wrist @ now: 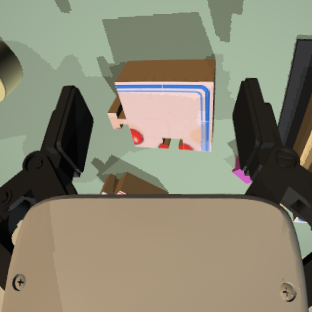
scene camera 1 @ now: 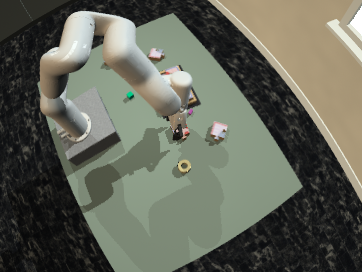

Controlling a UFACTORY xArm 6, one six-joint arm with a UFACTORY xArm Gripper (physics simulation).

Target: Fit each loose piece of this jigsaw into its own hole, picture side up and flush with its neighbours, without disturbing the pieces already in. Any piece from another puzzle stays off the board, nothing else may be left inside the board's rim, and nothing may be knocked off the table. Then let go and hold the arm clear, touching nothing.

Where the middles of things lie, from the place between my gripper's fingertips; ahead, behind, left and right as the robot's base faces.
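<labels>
There is the red-edged piece (wrist: 128,183), and counted from my hand it is 3 cm below, 8 cm to the right and 16 cm ahead.
</labels>
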